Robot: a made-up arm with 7 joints. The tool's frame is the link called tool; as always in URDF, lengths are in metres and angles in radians.
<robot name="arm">
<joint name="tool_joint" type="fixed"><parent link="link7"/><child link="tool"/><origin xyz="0 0 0" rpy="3.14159 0 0"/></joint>
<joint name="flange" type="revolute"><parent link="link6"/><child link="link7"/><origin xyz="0 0 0.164"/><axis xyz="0 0 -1"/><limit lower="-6.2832" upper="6.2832"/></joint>
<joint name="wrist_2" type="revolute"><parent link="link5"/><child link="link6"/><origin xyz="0 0 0.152"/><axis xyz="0 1 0"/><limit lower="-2.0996" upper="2.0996"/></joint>
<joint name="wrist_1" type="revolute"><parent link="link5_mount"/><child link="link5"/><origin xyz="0 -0.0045 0.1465"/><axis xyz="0 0 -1"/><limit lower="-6.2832" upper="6.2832"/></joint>
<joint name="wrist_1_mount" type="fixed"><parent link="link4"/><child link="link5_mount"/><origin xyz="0 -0.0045 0.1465"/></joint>
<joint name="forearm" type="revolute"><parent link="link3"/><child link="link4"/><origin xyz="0 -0.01 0.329"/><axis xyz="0 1 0"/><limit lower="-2.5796" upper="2.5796"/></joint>
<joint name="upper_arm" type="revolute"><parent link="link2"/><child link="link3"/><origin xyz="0 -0.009 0.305"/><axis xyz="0 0 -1"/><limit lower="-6.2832" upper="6.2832"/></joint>
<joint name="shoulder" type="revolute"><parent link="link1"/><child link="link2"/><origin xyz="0 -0.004 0.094"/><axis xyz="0 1 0"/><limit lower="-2.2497" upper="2.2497"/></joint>
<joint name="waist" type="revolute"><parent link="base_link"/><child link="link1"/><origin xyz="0 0 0.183"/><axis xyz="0 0 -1"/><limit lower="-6.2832" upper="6.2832"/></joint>
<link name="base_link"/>
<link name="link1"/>
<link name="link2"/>
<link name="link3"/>
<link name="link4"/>
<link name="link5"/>
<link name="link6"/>
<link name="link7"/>
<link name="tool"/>
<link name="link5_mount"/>
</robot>
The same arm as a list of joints. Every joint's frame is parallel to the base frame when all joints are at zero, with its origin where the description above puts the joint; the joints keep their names.
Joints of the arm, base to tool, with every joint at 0 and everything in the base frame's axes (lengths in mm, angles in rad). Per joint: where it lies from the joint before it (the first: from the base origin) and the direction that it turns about. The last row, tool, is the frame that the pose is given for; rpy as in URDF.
waist: offset 0 0 183 axis -z
shoulder: offset 0 -4 94 axis +y
upper_arm: offset 0 -9 305 axis -z
forearm: offset 0 -10 329 axis +y
wrist_1: offset 0 -9 293 axis -z
wrist_2: offset 0 0 152 axis +y
flange: offset 0 0 164 axis -z
tool: offset 0 0 0 rpy 3.1416 0 0
Joint limits (rad, base to tool): -6.2832..6.2832 -2.2497..2.2497 -6.2832..6.2832 -2.5796..2.5796 -6.2832..6.2832 -2.0996..2.0996 -6.2832..6.2832

